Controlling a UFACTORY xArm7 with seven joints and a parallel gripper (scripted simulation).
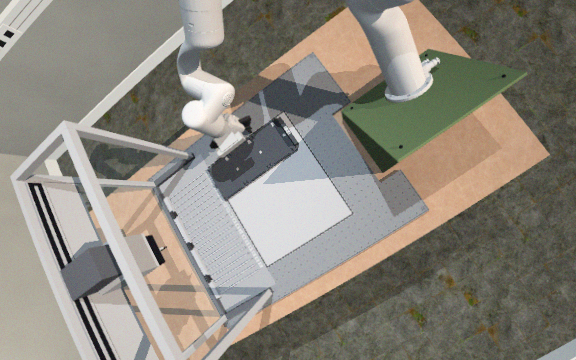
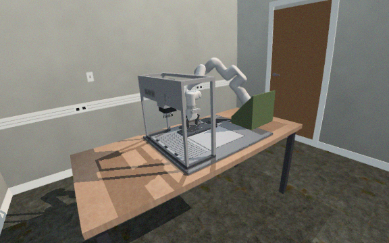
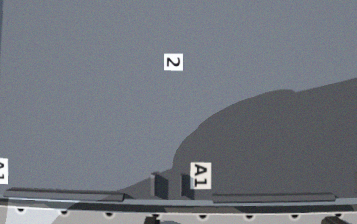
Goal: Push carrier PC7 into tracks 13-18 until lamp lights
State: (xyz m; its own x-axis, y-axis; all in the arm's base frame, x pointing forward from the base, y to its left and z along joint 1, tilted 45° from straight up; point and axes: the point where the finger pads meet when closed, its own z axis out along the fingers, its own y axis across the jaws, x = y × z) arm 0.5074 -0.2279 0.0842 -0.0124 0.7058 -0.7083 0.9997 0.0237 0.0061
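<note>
The carrier PC7 lies 10 mm ahead of my hand and 90 mm to the left of it.
</note>
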